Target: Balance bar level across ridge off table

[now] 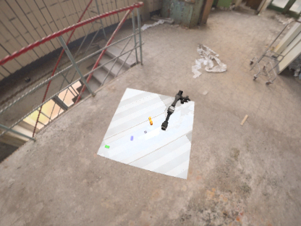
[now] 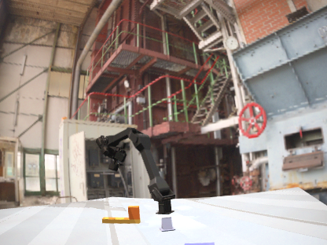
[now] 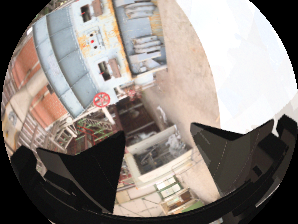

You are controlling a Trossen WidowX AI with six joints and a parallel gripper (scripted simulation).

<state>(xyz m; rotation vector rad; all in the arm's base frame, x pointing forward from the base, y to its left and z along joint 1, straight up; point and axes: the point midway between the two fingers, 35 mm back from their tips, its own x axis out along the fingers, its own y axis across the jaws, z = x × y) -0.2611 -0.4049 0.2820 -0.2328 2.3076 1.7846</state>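
Right now my gripper tip is 510 mm short of the bar, 360 mm to the right of it and 250 mm above it. Round my gripper tip: green block: 1030 mm ahead, 900 mm to the left, 260 mm below; purple block: 720 mm ahead, 680 mm to the left, 260 mm below.
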